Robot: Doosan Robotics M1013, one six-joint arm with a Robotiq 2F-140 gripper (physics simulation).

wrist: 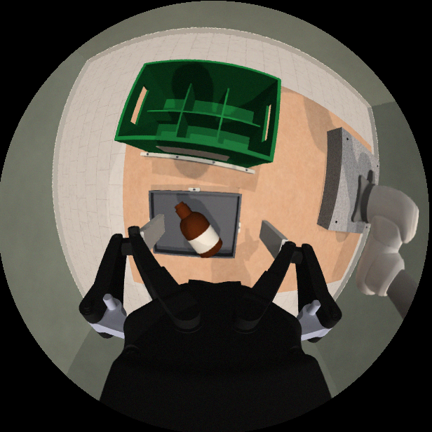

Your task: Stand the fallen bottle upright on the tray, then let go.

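A brown bottle (197,229) with a white label lies on its side in the dark grey tray (161,198). Its neck points to the upper left and its base lies at the tray's lower right, over the near rim in the view. My gripper (212,226) is wide open and empty. Its two pads stand apart on the left and right of the bottle in the view, above the tray, the right pad beyond the tray's right edge. The gap in height between pads and bottle is hard to judge.
A green crate (197,145) with divided compartments stands beyond the tray. A grey speckled block (331,180) stands at the right, with the light-coloured arm (392,207) on it. White strips and small brackets sit by the crate and the tray on the wooden table top (285,185).
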